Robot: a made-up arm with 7 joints.
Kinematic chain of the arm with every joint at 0, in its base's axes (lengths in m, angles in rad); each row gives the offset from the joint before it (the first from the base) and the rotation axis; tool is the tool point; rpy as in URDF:
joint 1: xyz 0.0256 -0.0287 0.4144 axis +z
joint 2: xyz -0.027 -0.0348 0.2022 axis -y
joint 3: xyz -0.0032 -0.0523 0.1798 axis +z
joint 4: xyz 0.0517 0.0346 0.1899 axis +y
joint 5: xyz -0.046 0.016 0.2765 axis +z
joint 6: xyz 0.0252 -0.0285 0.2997 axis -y
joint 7: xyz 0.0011 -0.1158 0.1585 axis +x
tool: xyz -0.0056 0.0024 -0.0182 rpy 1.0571 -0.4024 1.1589
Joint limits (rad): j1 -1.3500..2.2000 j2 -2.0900..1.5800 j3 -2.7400..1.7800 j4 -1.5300..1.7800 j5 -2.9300..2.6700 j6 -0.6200..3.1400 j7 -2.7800..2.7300
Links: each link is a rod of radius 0.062 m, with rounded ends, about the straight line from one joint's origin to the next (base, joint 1, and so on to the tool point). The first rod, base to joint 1, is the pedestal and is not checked.
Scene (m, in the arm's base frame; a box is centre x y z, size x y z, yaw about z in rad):
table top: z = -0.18
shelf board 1: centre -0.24 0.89 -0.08 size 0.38 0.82 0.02 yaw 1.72
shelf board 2: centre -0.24 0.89 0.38 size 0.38 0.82 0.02 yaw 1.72
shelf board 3: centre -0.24 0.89 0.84 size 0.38 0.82 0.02 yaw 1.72
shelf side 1: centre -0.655 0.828 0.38 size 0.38 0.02 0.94 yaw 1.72
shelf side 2: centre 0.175 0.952 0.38 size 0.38 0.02 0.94 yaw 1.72
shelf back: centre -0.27 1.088 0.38 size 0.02 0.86 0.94 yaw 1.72
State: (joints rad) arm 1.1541 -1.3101 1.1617 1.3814 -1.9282 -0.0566 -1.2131
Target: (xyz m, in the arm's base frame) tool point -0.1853 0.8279 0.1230
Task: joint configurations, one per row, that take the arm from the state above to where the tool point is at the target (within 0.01 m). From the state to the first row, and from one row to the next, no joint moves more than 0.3 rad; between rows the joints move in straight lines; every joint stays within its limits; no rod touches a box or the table.
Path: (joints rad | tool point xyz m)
1: 1.0607 -1.2986 1.1463 1.4611 -2.1286 0.2138 -1.2080 | -0.2436 0.8331 0.6172
2: 0.9673 -1.2871 1.1309 1.5408 -2.3289 0.4843 -1.2029 | -0.2429 0.7777 0.6273
3: 0.8738 -1.2756 1.1154 1.6206 -2.5293 0.7547 -1.1978 | -0.2370 0.7088 0.6244
4: 0.7804 -1.2641 1.1000 1.7003 -2.7296 1.0251 -1.1927 | -0.2220 0.6319 0.6118
5: 0.6870 -1.2526 1.0846 1.7800 -2.9300 1.2956 -1.1876 | -0.1962 0.5525 0.5939
6: 0.7486 -1.4002 0.8045 1.7800 -2.7577 1.0812 -1.1779 | -0.1710 0.5667 0.3655
7: 0.8103 -1.5478 0.5244 1.7800 -2.5853 0.8667 -1.1682 | -0.1349 0.4923 0.1230
8: 0.9339 -1.6013 0.6162 1.6144 -2.4069 0.6220 -1.1915 | -0.1542 0.6044 0.1172
9: 1.0575 -1.6549 0.7080 1.4489 -2.2285 0.3772 -1.2148 | -0.1695 0.7022 0.1211
10: 1.1811 -1.7084 0.7998 1.2833 -2.0501 0.1324 -1.2381 | -0.1794 0.7784 0.1257
11: 1.3048 -1.7619 0.8916 1.1177 -1.8716 -0.1123 -1.2614 | -0.1853 0.8279 0.1230

